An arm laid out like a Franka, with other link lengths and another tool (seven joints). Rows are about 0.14 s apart.
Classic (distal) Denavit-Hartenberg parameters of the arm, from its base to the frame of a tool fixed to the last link. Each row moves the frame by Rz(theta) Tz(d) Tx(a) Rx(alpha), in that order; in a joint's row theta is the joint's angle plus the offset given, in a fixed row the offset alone. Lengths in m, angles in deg.
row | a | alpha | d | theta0
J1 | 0 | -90 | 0.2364 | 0
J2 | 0 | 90 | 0 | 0
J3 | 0.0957 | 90 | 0.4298 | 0
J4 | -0.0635 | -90 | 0 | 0
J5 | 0 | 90 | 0.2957 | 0
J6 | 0.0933 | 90 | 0 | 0
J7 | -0.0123 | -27.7 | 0.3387 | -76
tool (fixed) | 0 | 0 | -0.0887 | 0
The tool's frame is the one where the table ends.
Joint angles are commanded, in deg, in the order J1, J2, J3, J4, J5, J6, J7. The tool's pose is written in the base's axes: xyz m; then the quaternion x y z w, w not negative. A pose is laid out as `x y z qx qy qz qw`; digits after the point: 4 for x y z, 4 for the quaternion.
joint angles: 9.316, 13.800, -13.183, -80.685, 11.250, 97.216, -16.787
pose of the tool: 0.5610 0.0107 0.4171 0.7014 0.6572 0.2346 0.1452
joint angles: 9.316, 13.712, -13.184, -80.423, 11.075, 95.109, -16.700
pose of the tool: 0.5522 0.0110 0.4172 0.7035 0.6608 0.2241 0.1348
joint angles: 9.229, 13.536, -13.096, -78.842, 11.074, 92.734, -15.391
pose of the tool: 0.5465 0.0130 0.4265 0.7103 0.6560 0.2191 0.1310
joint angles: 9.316, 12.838, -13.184, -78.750, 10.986, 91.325, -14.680
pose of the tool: 0.5380 0.0135 0.4323 0.7146 0.6535 0.2147 0.1273
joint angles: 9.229, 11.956, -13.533, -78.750, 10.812, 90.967, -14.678
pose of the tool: 0.5333 0.0086 0.4402 0.7157 0.6507 0.2171 0.1314
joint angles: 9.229, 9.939, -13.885, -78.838, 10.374, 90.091, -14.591
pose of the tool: 0.5215 0.0030 0.4571 0.7154 0.6478 0.2223 0.1384
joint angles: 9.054, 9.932, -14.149, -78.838, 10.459, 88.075, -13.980
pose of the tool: 0.5123 0.0010 0.4554 0.7238 0.6450 0.2097 0.1269
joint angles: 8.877, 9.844, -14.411, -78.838, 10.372, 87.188, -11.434
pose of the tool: 0.5076 -0.0008 0.4557 0.7415 0.6282 0.1990 0.1260
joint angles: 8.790, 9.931, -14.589, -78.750, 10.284, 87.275, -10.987
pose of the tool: 0.5085 -0.0031 0.4556 0.7452 0.6238 0.1975 0.1283
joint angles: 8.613, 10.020, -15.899, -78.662, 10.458, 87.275, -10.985
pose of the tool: 0.5088 -0.0144 0.4557 0.7529 0.6143 0.1958 0.1316
